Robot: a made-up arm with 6 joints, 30 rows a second.
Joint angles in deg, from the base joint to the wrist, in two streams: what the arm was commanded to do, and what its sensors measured. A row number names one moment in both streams.
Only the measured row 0 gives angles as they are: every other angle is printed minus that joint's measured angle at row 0.
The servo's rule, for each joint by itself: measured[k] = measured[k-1] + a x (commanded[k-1-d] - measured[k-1]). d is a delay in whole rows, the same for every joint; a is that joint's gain. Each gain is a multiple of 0.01, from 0.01 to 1. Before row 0 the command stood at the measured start. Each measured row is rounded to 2 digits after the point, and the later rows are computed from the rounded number. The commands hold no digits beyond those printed.
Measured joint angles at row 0: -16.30 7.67 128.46 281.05 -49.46 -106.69
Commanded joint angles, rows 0 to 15: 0.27 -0.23 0.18 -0.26 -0.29 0.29; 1.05 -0.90 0.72 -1.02 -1.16 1.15; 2.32 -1.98 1.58 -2.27 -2.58 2.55; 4.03 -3.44 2.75 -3.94 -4.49 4.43; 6.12 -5.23 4.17 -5.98 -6.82 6.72; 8.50 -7.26 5.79 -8.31 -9.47 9.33; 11.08 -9.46 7.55 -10.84 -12.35 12.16; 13.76 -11.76 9.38 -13.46 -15.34 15.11; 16.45 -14.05 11.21 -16.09 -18.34 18.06; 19.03 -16.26 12.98 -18.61 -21.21 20.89; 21.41 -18.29 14.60 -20.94 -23.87 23.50; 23.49 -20.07 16.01 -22.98 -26.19 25.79; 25.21 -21.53 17.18 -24.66 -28.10 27.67; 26.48 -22.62 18.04 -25.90 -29.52 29.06; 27.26 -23.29 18.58 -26.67 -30.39 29.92; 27.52 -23.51 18.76 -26.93 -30.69 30.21
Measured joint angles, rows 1 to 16: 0.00 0.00 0.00 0.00 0.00 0.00; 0.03 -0.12 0.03 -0.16 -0.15 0.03; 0.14 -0.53 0.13 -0.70 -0.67 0.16; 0.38 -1.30 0.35 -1.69 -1.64 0.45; 0.78 -2.43 0.71 -3.11 -3.09 0.93; 1.37 -3.91 1.23 -4.92 -4.99 1.62; 2.15 -5.69 1.91 -7.06 -7.27 2.55; 3.13 -7.69 2.76 -9.44 -9.86 3.70; 4.30 -9.85 3.75 -11.97 -12.65 5.07; 5.64 -12.08 4.87 -14.57 -15.55 6.63; 7.11 -14.30 6.09 -17.12 -18.44 8.34; 8.68 -16.41 7.37 -19.53 -21.21 10.16; 10.31 -18.35 8.67 -21.70 -23.75 12.04; 11.95 -20.04 9.95 -23.56 -25.97 13.92; 13.55 -21.41 11.16 -25.03 -27.78 15.74; 15.06 -22.41 12.27 -26.06 -29.11 17.44
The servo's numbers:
d 1
a 0.11 0.53 0.15 0.63 0.51 0.12

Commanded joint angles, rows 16 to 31: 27.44 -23.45 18.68 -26.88 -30.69 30.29; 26.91 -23.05 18.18 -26.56 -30.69 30.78; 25.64 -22.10 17.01 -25.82 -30.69 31.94; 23.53 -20.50 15.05 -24.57 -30.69 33.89; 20.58 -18.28 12.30 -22.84 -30.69 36.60; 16.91 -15.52 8.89 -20.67 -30.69 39.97; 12.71 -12.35 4.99 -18.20 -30.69 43.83; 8.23 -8.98 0.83 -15.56 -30.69 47.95; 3.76 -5.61 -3.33 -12.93 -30.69 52.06; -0.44 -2.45 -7.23 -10.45 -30.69 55.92; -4.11 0.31 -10.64 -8.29 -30.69 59.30; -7.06 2.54 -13.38 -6.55 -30.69 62.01; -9.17 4.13 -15.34 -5.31 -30.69 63.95; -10.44 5.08 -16.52 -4.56 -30.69 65.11; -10.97 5.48 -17.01 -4.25 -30.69 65.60; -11.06 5.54 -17.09 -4.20 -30.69 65.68
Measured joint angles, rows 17 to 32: 16.43 -22.99 13.24 -26.61 -29.92 18.97; 17.64 -23.23 14.06 -26.78 -30.31 20.33; 18.66 -23.13 14.68 -26.64 -30.50 21.58; 19.43 -22.58 15.03 -26.12 -30.60 22.82; 19.88 -21.48 15.03 -25.14 -30.65 24.15; 19.96 -19.78 14.62 -23.69 -30.67 25.64; 19.62 -17.52 13.76 -21.79 -30.68 27.36; 18.86 -14.78 12.44 -19.53 -30.69 29.34; 17.69 -11.71 10.70 -17.03 -30.69 31.57; 16.16 -8.48 8.60 -14.45 -30.69 34.03; 14.33 -5.28 6.23 -11.93 -30.69 36.66; 12.30 -2.32 3.70 -9.64 -30.69 39.38; 10.17 0.26 1.14 -7.69 -30.69 42.10; 8.04 2.31 -1.33 -6.19 -30.69 44.72; 6.01 3.78 -3.61 -5.16 -30.69 47.17; 4.14 4.68 -5.62 -4.59 -30.69 49.38
